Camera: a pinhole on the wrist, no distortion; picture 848 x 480 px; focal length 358.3 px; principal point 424.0 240.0 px. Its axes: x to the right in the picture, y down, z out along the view. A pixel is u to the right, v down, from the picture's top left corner.
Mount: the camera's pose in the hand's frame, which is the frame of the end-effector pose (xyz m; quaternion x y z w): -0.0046 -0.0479 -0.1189 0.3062 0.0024 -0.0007 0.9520
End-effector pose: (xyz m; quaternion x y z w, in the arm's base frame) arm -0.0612 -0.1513 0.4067 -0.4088 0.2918 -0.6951 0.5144
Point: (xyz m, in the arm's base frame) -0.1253 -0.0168 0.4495
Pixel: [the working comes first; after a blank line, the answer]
In the camera's frame: -0.1039 0.0026 0.1039

65.7 249.1
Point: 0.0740 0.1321 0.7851
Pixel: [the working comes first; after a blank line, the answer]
In the camera's frame: -0.1849 0.0171 0.5134

295.0 251.9
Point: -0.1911 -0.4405 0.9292
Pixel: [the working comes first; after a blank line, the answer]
In the camera's frame: 0.4369 -0.1383 0.4228

794.3 122.8
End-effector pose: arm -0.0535 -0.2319 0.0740 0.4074 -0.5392 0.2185 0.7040
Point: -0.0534 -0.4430 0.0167
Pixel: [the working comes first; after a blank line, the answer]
In the camera's frame: -0.0227 0.0908 0.2851

395.5 354.1
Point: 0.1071 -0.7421 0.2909
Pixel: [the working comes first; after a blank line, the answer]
In the camera's frame: 0.3246 0.0311 0.5424

638.4 260.5
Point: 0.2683 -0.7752 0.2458
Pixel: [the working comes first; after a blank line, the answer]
In the camera's frame: 0.3391 -0.1357 0.5751

635.3 155.4
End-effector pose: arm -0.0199 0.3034 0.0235 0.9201 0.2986 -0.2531 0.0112
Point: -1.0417 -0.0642 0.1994
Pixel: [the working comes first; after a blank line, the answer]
In the camera's frame: -0.9896 0.0921 0.5405

outside the picture
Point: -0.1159 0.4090 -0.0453
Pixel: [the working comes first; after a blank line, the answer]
In the camera's frame: 0.0269 0.0519 0.2150

468.9 326.5
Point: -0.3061 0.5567 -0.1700
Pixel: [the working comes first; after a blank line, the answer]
In the camera's frame: 0.0334 -0.0197 0.4765

449.1 225.2
